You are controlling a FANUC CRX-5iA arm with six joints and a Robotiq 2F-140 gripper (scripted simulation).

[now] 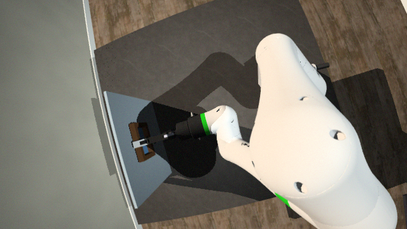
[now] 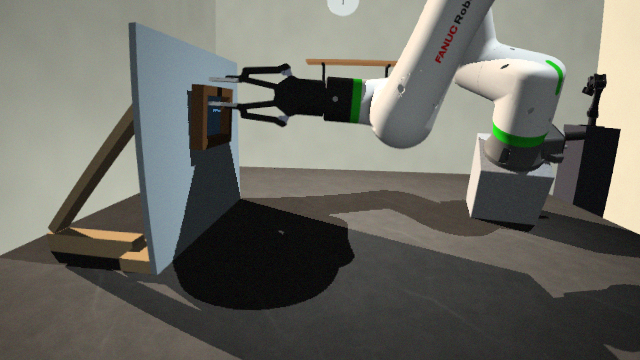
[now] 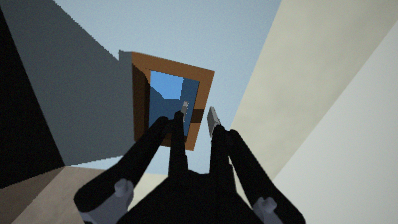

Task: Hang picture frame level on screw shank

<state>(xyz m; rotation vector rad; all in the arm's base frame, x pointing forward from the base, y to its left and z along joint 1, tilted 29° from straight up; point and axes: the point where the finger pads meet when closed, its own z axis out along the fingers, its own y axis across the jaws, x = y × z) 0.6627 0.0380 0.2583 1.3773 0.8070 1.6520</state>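
The picture frame is 50 mm below my hand and 40 mm ahead of it. From my hand the other things lie so: pale blue wall panel: 110 mm below, 50 mm ahead.
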